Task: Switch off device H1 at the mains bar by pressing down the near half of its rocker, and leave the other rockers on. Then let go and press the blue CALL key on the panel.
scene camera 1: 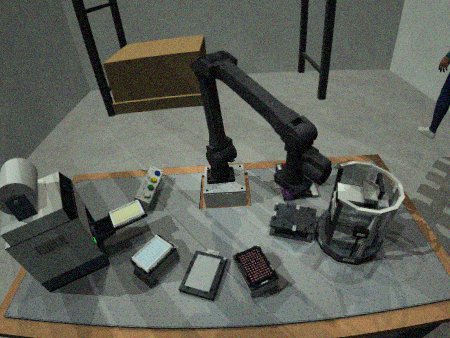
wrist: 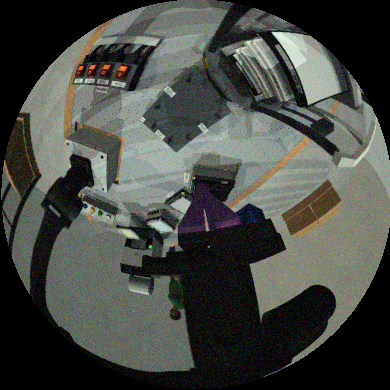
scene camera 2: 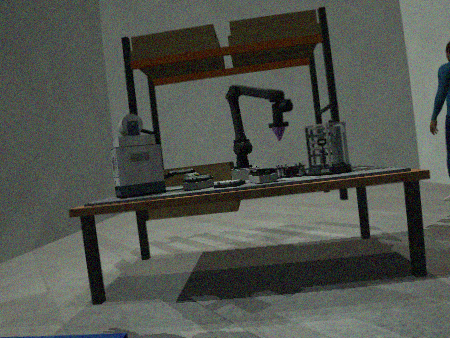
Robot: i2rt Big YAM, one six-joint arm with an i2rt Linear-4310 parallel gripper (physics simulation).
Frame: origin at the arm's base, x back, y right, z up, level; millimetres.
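Seen in the pictures: gripper, fingertip midpoint: [scene camera 1: 289, 199] [wrist: 200, 185] [scene camera 2: 279, 140]; arm's base at its link origin: [scene camera 1: 220, 176] [wrist: 82, 170] [scene camera 2: 243, 168].
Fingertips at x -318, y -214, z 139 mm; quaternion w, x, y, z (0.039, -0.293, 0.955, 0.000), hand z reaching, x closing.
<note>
Offsets run from my fingertips to a thing's top centre. "*": to the spot under its first point.
The mains bar @[* dz -173, dx +278, dy -63 mm] [wrist: 102, 81] shows at the upper left of the wrist view, with several rockers @[dz -163, dx +279, dy -95 mm] [wrist: 105, 69] all glowing orange-red; its small labels are too blurred to tell which is H1. In scene camera 1 it is mostly hidden behind the arm's wrist. The panel @[dz -132, dx +337, dy +551 mm] [scene camera 1: 145, 195] [wrist: 113, 219] lies left of the arm's base, with its blue key @[dz -141, dx +406, dy +514 mm] [scene camera 1: 158, 173] [wrist: 85, 205] at one end, beside yellow, green and white keys. My gripper [scene camera 1: 295, 195] [scene camera 2: 279, 139] [wrist: 200, 185] is shut and empty. Its purple fingers point down, high above the table, apart from bar and panel.
A dark block @[dz -140, dx +55, dy -47 mm] [scene camera 1: 293, 220] [wrist: 185, 112] lies near the mains bar. The round rack @[* dz -177, dx -142, dy -197 mm] [scene camera 1: 349, 257] stands to the right. A red-dotted plate @[dz -147, dx -129, dy +132 mm] [scene camera 1: 256, 267], a grey-topped tray @[dz -191, dx -112, dy +307 mm] [scene camera 1: 204, 273] and a pale-blue-topped one @[dz -147, dx -40, dy +482 mm] [scene camera 1: 153, 254] lie in front. A printer-like machine @[dz +240, dx +2, dy +828 mm] [scene camera 1: 60, 250] [scene camera 2: 139, 167] stands left.
</note>
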